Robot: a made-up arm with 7 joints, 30 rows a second.
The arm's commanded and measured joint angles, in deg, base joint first. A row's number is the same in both.
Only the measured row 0 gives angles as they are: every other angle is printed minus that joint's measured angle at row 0.
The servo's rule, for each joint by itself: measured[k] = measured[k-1] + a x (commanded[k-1-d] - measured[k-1]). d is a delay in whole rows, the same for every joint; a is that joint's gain. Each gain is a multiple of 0.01, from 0.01 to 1. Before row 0 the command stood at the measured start. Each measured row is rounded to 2 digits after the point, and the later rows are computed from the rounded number. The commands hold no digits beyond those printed.
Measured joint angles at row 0:
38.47, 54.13, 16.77, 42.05, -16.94, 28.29, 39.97
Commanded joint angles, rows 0 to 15:
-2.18, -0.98, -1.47, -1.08, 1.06, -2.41, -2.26
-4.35, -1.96, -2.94, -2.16, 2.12, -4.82, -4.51
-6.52, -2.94, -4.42, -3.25, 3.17, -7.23, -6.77
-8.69, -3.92, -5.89, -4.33, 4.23, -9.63, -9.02
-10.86, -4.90, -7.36, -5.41, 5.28, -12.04, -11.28
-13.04, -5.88, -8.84, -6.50, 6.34, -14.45, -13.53
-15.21, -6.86, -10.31, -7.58, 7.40, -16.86, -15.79
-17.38, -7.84, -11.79, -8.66, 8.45, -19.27, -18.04
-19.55, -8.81, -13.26, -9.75, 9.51, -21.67, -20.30
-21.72, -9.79, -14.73, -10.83, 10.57, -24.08, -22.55
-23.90, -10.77, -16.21, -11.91, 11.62, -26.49, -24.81
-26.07, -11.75, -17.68, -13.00, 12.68, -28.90, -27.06
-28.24, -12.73, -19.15, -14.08, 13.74, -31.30, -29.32
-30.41, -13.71, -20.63, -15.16, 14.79, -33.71, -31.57
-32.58, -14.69, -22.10, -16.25, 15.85, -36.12, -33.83
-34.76, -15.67, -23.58, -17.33, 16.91, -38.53, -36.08
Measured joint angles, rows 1 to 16:
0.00, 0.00, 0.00, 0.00, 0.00, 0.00, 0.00
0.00, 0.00, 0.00, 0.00, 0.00, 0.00, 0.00
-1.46, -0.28, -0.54, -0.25, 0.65, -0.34, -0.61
-3.40, -0.77, -1.43, -0.69, 1.55, -0.97, -1.66
-5.49, -1.40, -2.54, -1.28, 2.54, -1.85, -3.04
-7.63, -2.13, -3.78, -1.98, 3.57, -2.94, -4.65
-9.79, -2.93, -5.10, -2.77, 4.61, -4.21, -6.44
-11.97, -3.79, -6.48, -3.63, 5.67, -5.64, -8.35
-14.14, -4.68, -7.90, -4.54, 6.73, -7.21, -10.36
-16.31, -5.60, -9.34, -5.49, 7.78, -8.90, -12.43
-18.48, -6.53, -10.79, -6.47, 8.84, -10.69, -14.55
-20.65, -7.48, -12.25, -7.47, 9.90, -12.56, -16.71
-22.83, -8.43, -13.72, -8.49, 10.95, -14.51, -18.90
-25.00, -9.39, -15.19, -9.53, 12.01, -16.52, -21.10
-27.17, -10.36, -16.66, -10.58, 13.07, -18.59, -23.32
-29.34, -11.33, -18.13, -11.63, 14.12, -20.71, -25.55
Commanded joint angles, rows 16 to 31:
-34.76, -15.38, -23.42, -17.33, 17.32, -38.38, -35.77
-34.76, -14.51, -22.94, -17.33, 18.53, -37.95, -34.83
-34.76, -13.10, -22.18, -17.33, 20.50, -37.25, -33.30
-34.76, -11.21, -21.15, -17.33, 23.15, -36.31, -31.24
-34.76, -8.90, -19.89, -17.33, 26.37, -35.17, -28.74
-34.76, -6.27, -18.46, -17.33, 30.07, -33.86, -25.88
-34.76, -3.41, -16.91, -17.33, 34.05, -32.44, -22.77
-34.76, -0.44, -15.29, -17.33, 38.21, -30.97, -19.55
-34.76, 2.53, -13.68, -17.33, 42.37, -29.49, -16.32
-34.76, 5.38, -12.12, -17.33, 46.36, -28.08, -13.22
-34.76, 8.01, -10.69, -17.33, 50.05, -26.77, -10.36
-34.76, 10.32, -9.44, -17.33, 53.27, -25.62, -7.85
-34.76, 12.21, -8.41, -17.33, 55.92, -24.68, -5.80
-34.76, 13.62, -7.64, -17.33, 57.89, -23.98, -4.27
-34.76, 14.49, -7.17, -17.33, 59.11, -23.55, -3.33
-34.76, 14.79, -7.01, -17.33, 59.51, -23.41, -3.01
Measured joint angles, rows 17 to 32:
-31.51, -12.30, -19.60, -12.69, 15.18, -22.87, -27.79
-33.69, -13.28, -21.07, -13.76, 16.24, -25.06, -30.03
-34.41, -13.89, -21.94, -14.58, 16.90, -26.92, -31.58
-34.64, -14.07, -22.31, -15.21, 17.89, -28.46, -32.46
-34.72, -13.79, -22.26, -15.70, 19.48, -29.69, -32.69
-34.75, -13.04, -21.85, -16.07, 21.72, -30.62, -32.30
-34.76, -11.84, -21.12, -16.36, 24.56, -31.26, -31.34
-34.76, -10.22, -20.14, -16.58, 27.92, -31.62, -29.87
-34.76, -8.25, -18.94, -16.75, 31.66, -31.73, -27.95
-34.76, -5.99, -17.59, -16.88, 35.66, -31.62, -25.68
-34.76, -3.52, -16.14, -16.98, 39.75, -31.32, -23.15
-34.76, -0.94, -14.65, -17.06, 43.78, -30.87, -20.47
-34.76, 1.66, -13.18, -17.12, 47.60, -30.30, -17.74
-34.76, 4.17, -11.80, -17.17, 51.06, -29.64, -15.07
-34.76, 6.50, -10.55, -17.21, 54.02, -28.95, -12.57
-34.76, 8.56, -9.47, -17.24, 56.38, -28.25, -10.33

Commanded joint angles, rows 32 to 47:
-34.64, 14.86, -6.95, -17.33, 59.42, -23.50, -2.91
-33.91, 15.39, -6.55, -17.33, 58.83, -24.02, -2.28
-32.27, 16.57, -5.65, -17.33, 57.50, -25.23, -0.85
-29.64, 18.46, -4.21, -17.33, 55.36, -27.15, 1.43
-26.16, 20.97, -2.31, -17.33, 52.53, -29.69, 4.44
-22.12, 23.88, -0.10, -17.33, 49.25, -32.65, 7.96
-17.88, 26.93, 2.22, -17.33, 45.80, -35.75, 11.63
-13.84, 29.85, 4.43, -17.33, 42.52, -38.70, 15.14
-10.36, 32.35, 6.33, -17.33, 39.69, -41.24, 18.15
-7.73, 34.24, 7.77, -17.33, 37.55, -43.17, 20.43
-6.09, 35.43, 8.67, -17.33, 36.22, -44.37, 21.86
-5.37, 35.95, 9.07, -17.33, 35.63, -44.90, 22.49
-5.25, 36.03, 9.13, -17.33, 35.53, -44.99, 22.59
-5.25, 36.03, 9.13, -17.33, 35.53, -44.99, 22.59
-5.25, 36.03, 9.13, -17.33, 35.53, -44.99, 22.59
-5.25, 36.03, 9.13, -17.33, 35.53, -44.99, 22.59
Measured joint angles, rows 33 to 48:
-34.76, 10.28, -8.62, -17.26, 58.05, -27.59, -8.44
-34.76, 11.59, -8.02, -17.28, 58.94, -27.00, -6.97
-34.68, 12.54, -7.62, -17.29, 59.23, -26.51, -5.87
-34.16, 13.37, -7.22, -17.30, 58.99, -26.16, -4.90
-32.89, 14.30, -6.64, -17.31, 58.08, -26.03, -3.81
-30.71, 15.51, -5.74, -17.31, 56.42, -26.19, -2.40
-27.66, 17.09, -4.47, -17.31, 54.05, -26.68, -0.55
-23.95, 19.06, -2.85, -17.31, 51.12, -27.52, 1.75
-19.88, 21.34, -0.97, -17.31, 47.87, -28.67, 4.42
-15.83, 23.81, 1.03, -17.31, 44.61, -30.07, 7.31
-12.17, 26.29, 2.99, -17.31, 41.61, -31.63, 10.24
-9.20, 28.60, 4.76, -17.31, 39.13, -33.25, 12.99
-7.12, 30.58, 6.21, -17.31, 37.35, -34.81, 15.38
-5.95, 32.14, 7.27, -17.31, 36.30, -36.22, 17.30
-5.48, 33.27, 7.96, -17.31, 35.83, -37.45, 18.73
-5.33, 34.07, 8.39, -17.31, 35.65, -38.51, 19.77

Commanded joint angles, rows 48 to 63:
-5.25, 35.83, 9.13, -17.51, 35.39, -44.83, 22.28
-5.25, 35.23, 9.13, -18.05, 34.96, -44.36, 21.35
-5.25, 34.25, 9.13, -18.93, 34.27, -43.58, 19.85
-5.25, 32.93, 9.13, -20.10, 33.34, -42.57, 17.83
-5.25, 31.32, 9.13, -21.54, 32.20, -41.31, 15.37
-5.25, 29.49, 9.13, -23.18, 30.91, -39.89, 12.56
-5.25, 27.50, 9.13, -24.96, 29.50, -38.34, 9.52
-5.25, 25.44, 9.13, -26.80, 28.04, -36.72, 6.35
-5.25, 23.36, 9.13, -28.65, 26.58, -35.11, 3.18
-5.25, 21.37, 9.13, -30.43, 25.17, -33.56, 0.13
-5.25, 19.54, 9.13, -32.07, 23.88, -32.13, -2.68
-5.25, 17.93, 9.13, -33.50, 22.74, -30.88, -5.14
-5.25, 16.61, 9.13, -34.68, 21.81, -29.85, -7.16
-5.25, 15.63, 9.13, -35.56, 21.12, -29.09, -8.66
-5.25, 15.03, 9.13, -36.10, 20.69, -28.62, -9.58
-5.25, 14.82, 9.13, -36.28, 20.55, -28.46, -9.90
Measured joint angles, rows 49 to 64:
-5.28, 34.64, 8.66, -17.31, 35.58, -39.42, 20.53
-5.26, 35.04, 8.83, -17.31, 35.55, -40.20, 21.09
-5.25, 35.27, 8.94, -17.36, 35.45, -40.85, 21.41
-5.25, 35.26, 9.01, -17.52, 35.15, -41.34, 21.39
-5.25, 34.97, 9.05, -17.84, 34.61, -41.65, 20.97
-5.25, 34.38, 9.08, -18.36, 33.84, -41.78, 20.12
-5.25, 33.49, 9.10, -19.09, 32.84, -41.71, 18.84
-5.25, 32.33, 9.11, -20.03, 31.66, -41.46, 17.14
-5.25, 30.93, 9.12, -21.16, 30.34, -41.02, 15.08
-5.25, 29.34, 9.12, -22.46, 28.94, -40.42, 12.72
-5.25, 27.61, 9.12, -23.88, 27.50, -39.68, 10.14
-5.25, 25.80, 9.12, -25.39, 26.08, -38.82, 7.44
-5.25, 23.98, 9.12, -26.93, 24.74, -37.88, 4.71
-5.25, 22.23, 9.12, -28.44, 23.52, -36.90, 2.05
-5.25, 20.60, 9.12, -29.88, 22.48, -35.91, -0.44
-5.25, 19.16, 9.12, -31.19, 21.65, -34.96, -2.66

